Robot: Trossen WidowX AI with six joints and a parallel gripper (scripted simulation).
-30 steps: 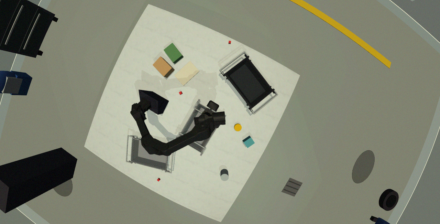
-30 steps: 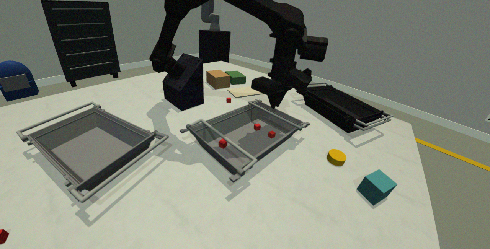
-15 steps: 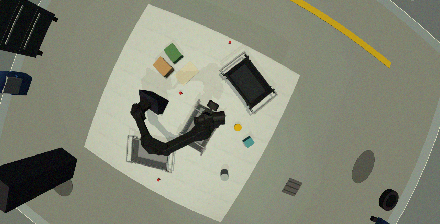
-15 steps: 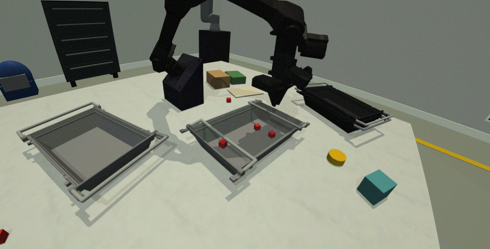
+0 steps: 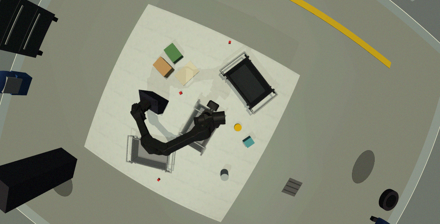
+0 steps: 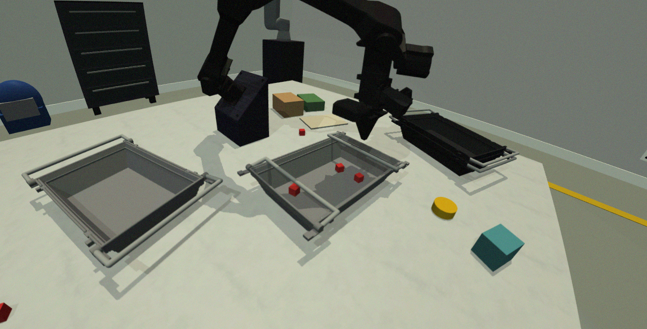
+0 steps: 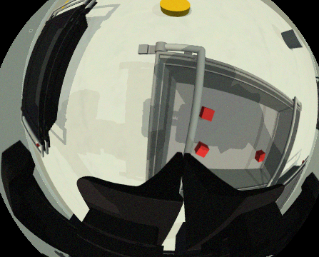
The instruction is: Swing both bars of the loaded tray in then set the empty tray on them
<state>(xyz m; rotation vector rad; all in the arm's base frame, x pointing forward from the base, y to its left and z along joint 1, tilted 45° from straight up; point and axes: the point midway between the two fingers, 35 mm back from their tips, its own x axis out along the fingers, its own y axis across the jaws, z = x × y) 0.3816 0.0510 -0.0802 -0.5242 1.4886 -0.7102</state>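
The grey tray lies 44 cm to the right of my gripper tip, 26 cm behind it and 4 cm below it. Round my gripper tip: cream block 26 cm behind, 19 cm to the left, 9 cm below; then red block 17 cm to the right, 8 cm below, 5 cm behind; then yellow disc 22 cm ahead, 8 cm below.
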